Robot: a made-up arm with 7 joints.
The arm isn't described. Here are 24 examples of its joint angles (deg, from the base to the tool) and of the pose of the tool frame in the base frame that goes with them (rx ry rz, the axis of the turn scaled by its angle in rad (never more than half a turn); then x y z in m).
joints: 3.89 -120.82 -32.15 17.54 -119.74 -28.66 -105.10
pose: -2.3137 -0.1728 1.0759 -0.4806 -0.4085 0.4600
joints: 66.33 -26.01 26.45 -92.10 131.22 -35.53 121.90
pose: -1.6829 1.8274 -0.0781 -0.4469 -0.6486 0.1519
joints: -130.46 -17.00 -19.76 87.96 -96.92 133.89 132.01
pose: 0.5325 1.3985 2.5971 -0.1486 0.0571 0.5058
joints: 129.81 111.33 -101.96 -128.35 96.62 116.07 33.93
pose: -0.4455 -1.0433 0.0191 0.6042 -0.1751 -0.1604
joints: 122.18 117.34 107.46 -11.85 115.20 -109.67 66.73
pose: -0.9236 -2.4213 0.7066 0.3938 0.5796 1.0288
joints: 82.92 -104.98 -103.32 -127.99 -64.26 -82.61 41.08
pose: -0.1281 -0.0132 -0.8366 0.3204 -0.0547 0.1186
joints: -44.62 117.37 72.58 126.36 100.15 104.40 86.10
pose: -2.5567 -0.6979 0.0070 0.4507 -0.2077 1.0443
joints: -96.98 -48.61 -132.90 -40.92 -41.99 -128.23 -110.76
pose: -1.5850 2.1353 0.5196 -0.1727 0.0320 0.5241
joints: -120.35 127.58 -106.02 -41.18 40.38 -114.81 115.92
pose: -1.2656 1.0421 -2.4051 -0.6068 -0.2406 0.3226
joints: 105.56 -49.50 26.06 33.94 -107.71 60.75 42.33
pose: -0.3417 -2.3197 0.7893 0.0804 0.5321 0.5268
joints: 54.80 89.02 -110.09 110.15 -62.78 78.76 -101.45
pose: 0.1278 -0.8371 -0.8814 -0.0573 0.3489 0.1361
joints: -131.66 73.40 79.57 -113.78 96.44 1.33 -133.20
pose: 0.2002 -0.4655 1.1297 -0.1876 -0.0587 0.9574
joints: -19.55 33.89 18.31 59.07 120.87 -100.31 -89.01
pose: 1.0572 1.2894 0.3296 0.2194 -0.4819 0.7064
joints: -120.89 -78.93 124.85 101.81 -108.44 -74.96 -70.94
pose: 0.6789 0.3315 2.5222 0.1515 -0.6368 0.0882
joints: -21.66 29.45 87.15 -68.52 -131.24 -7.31 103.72
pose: 1.0335 1.6735 1.2342 -0.3359 0.5248 0.7187
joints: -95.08 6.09 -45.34 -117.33 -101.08 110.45 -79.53
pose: -0.1934 -1.1637 -0.6891 0.1472 -0.1155 0.1501
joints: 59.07 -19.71 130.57 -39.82 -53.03 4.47 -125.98
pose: 0.7141 -2.2296 -0.8507 0.0038 0.4011 0.2664
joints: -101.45 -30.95 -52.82 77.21 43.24 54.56 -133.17
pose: 1.0233 -0.4162 1.5350 0.2828 -0.6275 0.6846
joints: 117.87 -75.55 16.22 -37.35 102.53 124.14 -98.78
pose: -1.5878 -1.3988 0.9984 -0.3852 -0.0410 0.1230
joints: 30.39 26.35 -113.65 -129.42 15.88 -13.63 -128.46
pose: 2.2267 0.7213 -1.4077 -0.4146 -0.0064 0.1555
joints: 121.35 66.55 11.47 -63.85 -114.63 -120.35 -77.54
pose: -0.6406 1.5094 -1.2623 0.0361 0.6009 0.4897
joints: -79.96 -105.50 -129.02 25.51 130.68 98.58 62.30
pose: -2.9134 0.5339 0.6865 0.2549 -0.3431 1.1079
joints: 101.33 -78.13 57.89 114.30 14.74 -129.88 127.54
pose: -1.1902 0.3721 -0.6299 0.3674 -0.1994 0.0452
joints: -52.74 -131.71 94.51 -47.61 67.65 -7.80 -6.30
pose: 2.2859 1.0363 1.0258 -0.6356 -0.4107 0.5025
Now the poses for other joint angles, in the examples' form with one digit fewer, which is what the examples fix.
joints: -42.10 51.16 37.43 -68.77 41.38 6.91 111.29
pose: -0.838 -0.777 0.692 0.571 0.262 0.472
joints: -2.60 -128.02 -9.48 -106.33 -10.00 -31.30 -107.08
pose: 0.100 -1.512 -0.407 -0.258 -0.006 0.346
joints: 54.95 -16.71 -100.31 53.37 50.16 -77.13 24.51
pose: 2.134 -1.140 -1.268 0.176 0.262 0.833
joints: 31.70 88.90 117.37 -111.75 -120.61 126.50 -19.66
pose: -1.107 -1.108 -0.009 0.148 -0.164 0.350
